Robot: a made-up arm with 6 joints. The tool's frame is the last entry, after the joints.
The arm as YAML. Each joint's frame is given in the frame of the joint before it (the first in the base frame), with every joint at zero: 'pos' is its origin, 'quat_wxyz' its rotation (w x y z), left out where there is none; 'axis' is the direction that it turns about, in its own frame. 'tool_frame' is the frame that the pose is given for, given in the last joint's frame.
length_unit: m
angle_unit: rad
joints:
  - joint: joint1
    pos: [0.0, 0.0, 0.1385]
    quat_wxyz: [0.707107, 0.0, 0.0, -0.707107]
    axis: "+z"
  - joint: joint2
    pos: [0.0, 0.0, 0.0]
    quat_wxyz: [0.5, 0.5, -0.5, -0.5]
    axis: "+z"
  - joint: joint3
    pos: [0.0, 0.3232, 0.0]
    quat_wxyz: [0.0, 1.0, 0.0, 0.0]
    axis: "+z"
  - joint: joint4
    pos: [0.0, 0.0, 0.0]
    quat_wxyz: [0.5, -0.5, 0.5, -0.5]
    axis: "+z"
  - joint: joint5
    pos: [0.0, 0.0, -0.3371]
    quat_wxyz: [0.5, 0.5, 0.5, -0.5]
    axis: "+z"
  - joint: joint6
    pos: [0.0, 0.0, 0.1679]
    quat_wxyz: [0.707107, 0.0, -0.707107, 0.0]
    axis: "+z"
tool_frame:
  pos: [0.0, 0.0, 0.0]
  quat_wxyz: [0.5, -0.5, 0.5, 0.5]
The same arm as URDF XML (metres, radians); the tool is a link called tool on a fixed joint. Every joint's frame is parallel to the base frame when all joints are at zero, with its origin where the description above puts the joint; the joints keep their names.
<robot name="arm">
  <joint name="tool_fixed" type="fixed">
    <parent link="link6"/>
    <child link="tool"/>
    <origin xyz="0 0 0"/>
  </joint>
  <joint name="joint6" type="continuous">
    <parent link="link5"/>
    <child link="link6"/>
    <origin xyz="0 -0.1679 0"/>
    <axis xyz="-1 0 0"/>
  </joint>
  <joint name="joint5" type="continuous">
    <parent link="link4"/>
    <child link="link5"/>
    <origin xyz="0.3371 0 0"/>
    <axis xyz="0 -1 0"/>
  </joint>
  <joint name="joint4" type="continuous">
    <parent link="link3"/>
    <child link="link4"/>
    <origin xyz="0 0 0"/>
    <axis xyz="-1 0 0"/>
  </joint>
  <joint name="joint3" type="continuous">
    <parent link="link2"/>
    <child link="link3"/>
    <origin xyz="0 0 0.3232"/>
    <axis xyz="0 -1 0"/>
  </joint>
  <joint name="joint2" type="continuous">
    <parent link="link1"/>
    <child link="link2"/>
    <origin xyz="0 0 0"/>
    <axis xyz="0 1 0"/>
  </joint>
  <joint name="joint1" type="continuous">
    <parent link="base_link"/>
    <child link="link1"/>
    <origin xyz="0 0 0.1385"/>
    <axis xyz="0 0 1"/>
  </joint>
  <link name="base_link"/>
  <link name="link1"/>
  <link name="link2"/>
  <link name="link3"/>
  <link name="link4"/>
  <link name="link5"/>
  <link name="link6"/>
  <link name="tool"/>
</robot>

